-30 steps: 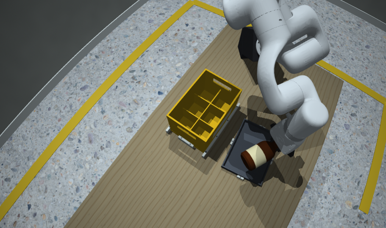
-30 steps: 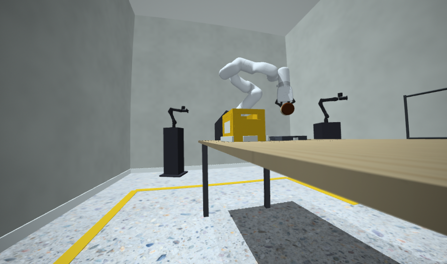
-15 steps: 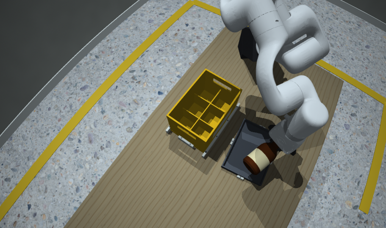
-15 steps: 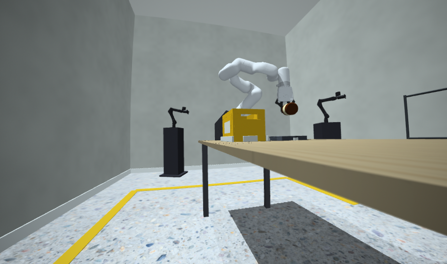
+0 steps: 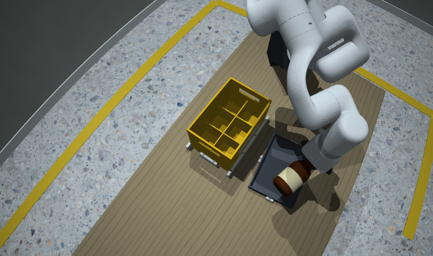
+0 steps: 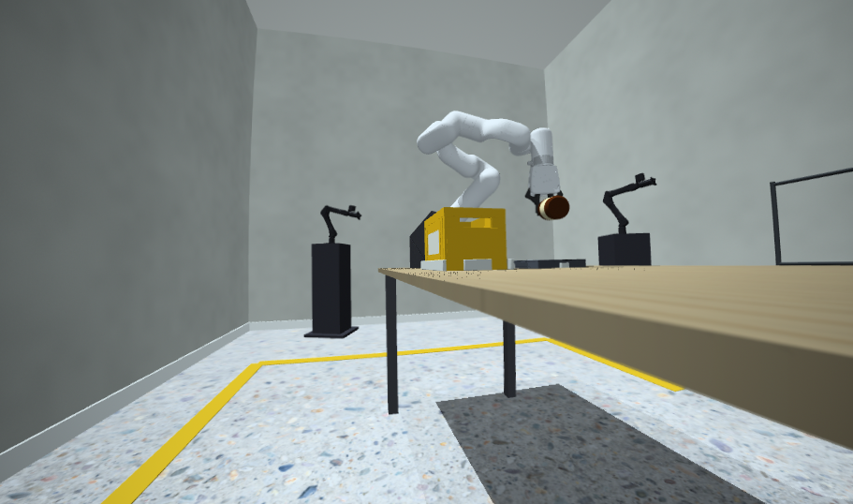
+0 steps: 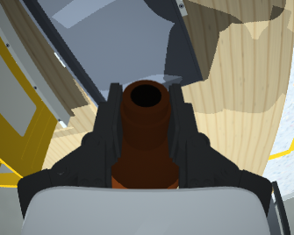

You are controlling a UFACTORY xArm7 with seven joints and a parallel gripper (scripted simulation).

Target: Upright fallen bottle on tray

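My hand is 60 mm short of the brown bottle and 10 mm above it. Also, from my hand: dark grey tray: 20 mm ahead, 40 mm to the right, 190 mm below; yellow crate: 100 mm ahead, 300 mm to the right, 120 mm below.
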